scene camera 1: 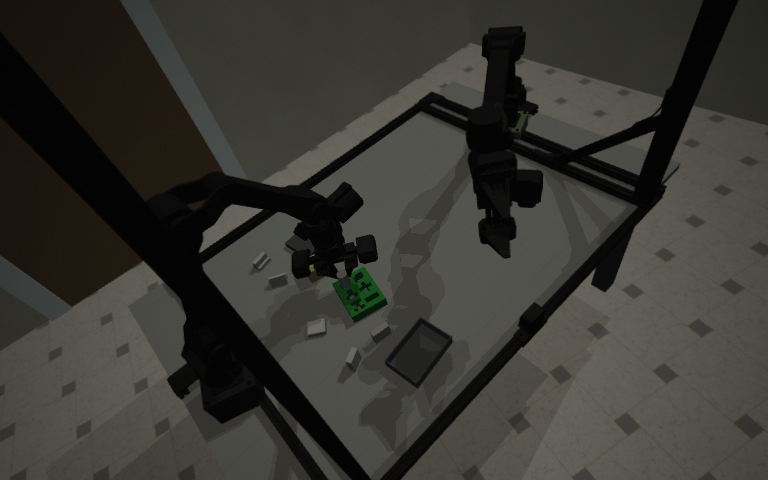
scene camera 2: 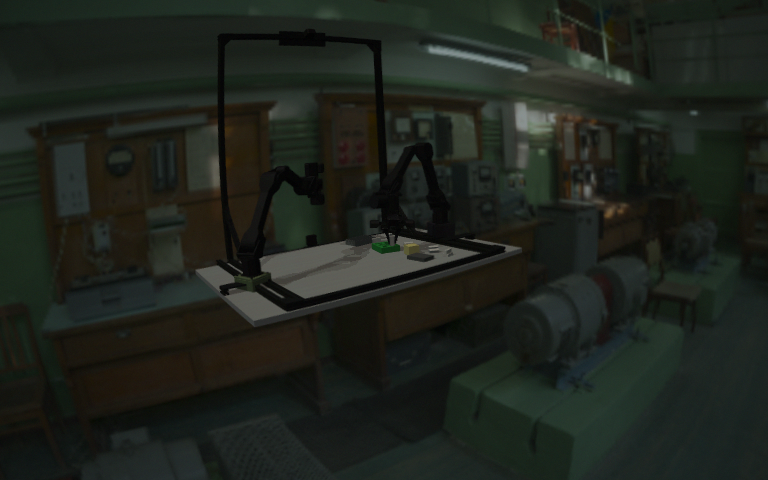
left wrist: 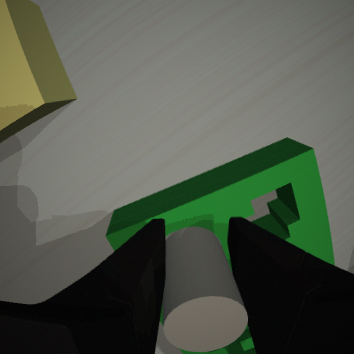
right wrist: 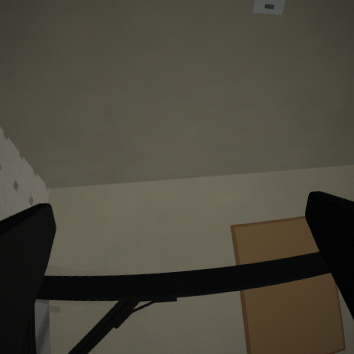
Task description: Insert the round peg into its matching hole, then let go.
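Note:
A grey round peg (scene camera 1: 343,280) (left wrist: 200,275) with a pale top is between the fingers of my left gripper (scene camera 2: 391,240) (left wrist: 196,229), which is shut on it. The peg stands roughly upright over a corner of the green board (scene camera 1: 370,309) (scene camera 2: 385,249) (left wrist: 305,172). In the left wrist view the peg and fingers cover the round hole, so I cannot tell whether the peg's lower end is in it. A cross-shaped cutout shows beside the right finger. My right gripper (scene camera 1: 499,229) (right wrist: 182,211) is open and empty, raised away from the board.
A yellow block (scene camera 1: 314,275) (scene camera 2: 411,249) (left wrist: 25,60) lies near the board, close to the left gripper. A dark flat piece (scene camera 1: 296,244) (scene camera 2: 420,256) lies beyond it. Several white pieces, including one block (scene camera 1: 316,327), lie around. A grey tray (scene camera 1: 403,339) sits at the lower right of the board.

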